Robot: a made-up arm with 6 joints. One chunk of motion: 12 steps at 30 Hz.
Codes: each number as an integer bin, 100 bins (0 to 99) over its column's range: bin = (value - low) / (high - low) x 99, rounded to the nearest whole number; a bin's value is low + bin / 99 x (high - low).
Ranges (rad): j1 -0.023..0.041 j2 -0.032..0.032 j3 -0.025..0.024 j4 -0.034..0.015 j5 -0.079..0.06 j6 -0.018..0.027
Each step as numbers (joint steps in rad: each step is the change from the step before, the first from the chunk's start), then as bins.
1 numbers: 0.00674 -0.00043 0.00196 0.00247 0.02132 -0.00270
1 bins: 46 49 54 74 71 34
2 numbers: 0.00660 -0.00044 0.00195 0.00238 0.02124 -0.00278
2 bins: 46 49 54 74 71 33
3 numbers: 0.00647 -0.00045 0.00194 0.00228 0.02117 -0.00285
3 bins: 46 49 54 73 71 33
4 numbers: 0.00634 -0.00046 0.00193 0.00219 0.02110 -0.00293
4 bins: 45 49 54 73 71 33
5 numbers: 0.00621 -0.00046 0.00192 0.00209 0.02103 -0.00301
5 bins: 45 49 54 73 71 33
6 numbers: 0.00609 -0.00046 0.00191 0.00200 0.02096 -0.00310
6 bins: 45 49 54 73 71 33
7 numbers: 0.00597 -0.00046 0.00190 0.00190 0.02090 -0.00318
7 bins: 45 49 54 73 71 33
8 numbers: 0.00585 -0.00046 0.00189 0.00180 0.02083 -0.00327
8 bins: 45 49 54 72 71 32
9 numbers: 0.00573 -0.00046 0.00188 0.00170 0.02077 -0.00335
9 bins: 44 49 54 72 71 32
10 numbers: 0.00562 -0.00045 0.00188 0.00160 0.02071 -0.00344
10 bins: 44 49 54 72 71 32
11 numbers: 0.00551 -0.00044 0.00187 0.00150 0.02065 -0.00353
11 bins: 44 49 54 72 71 32
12 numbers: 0.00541 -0.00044 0.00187 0.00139 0.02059 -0.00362
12 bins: 44 49 54 72 71 32
